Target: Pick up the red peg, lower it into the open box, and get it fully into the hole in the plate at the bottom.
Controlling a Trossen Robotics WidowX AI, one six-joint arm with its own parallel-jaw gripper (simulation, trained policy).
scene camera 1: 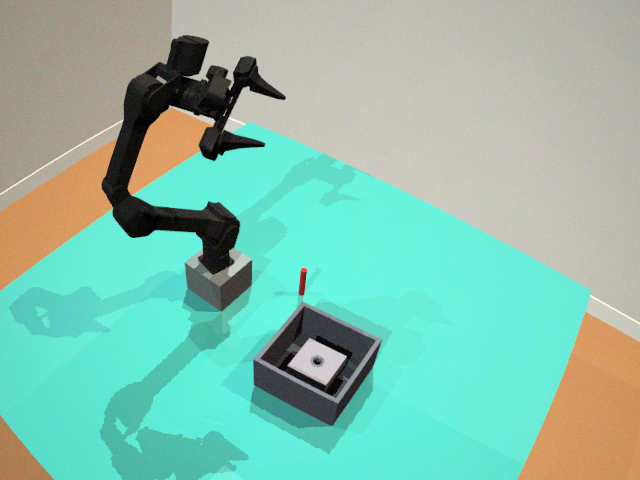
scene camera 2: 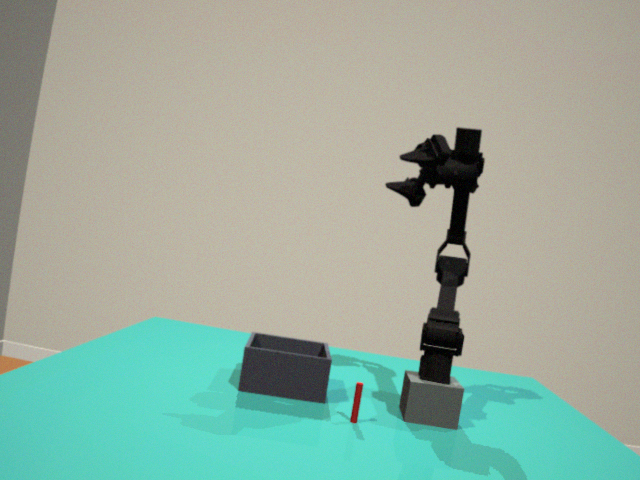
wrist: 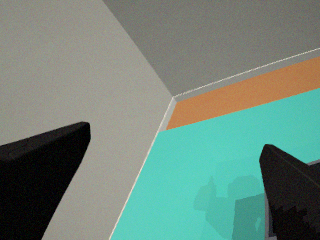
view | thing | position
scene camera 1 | my gripper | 275, 121
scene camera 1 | dark grey box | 361, 348
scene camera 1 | grey plate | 316, 364
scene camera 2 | my gripper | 392, 171
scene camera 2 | dark grey box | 277, 366
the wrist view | my gripper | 177, 143
